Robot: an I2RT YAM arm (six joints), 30 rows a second.
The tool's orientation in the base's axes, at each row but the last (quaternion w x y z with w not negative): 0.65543 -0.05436 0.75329 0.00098; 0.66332 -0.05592 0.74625 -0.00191; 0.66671 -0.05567 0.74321 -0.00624; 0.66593 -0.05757 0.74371 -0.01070; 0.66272 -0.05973 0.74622 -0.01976; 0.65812 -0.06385 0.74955 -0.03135; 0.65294 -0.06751 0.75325 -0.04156; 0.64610 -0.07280 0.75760 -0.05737
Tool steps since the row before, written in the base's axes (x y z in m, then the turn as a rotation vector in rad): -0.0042 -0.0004 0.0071 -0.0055 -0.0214 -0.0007; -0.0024 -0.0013 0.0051 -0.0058 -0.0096 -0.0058; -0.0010 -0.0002 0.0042 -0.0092 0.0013 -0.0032; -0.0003 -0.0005 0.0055 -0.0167 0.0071 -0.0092; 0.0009 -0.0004 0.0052 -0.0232 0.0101 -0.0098; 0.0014 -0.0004 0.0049 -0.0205 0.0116 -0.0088; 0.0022 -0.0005 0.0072 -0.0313 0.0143 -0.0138; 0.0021 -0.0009 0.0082 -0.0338 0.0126 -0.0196
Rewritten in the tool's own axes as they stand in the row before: -0.0064 -0.0005 -0.0052 0.0032 -0.0208 -0.0069; -0.0047 -0.0015 -0.0031 0.0072 -0.0086 -0.0057; -0.0040 -0.0005 -0.0015 0.0040 0.0022 -0.0087; -0.0054 -0.0010 -0.0009 0.0102 0.0091 -0.0151; -0.0052 -0.0010 0.0002 0.0112 0.0125 -0.0213; -0.0049 -0.0011 0.0007 0.0096 0.0138 -0.0187; -0.0073 -0.0017 0.0011 0.0156 0.0177 -0.0286; -0.0081 -0.0024 0.0008 0.0219 0.0172 -0.0302
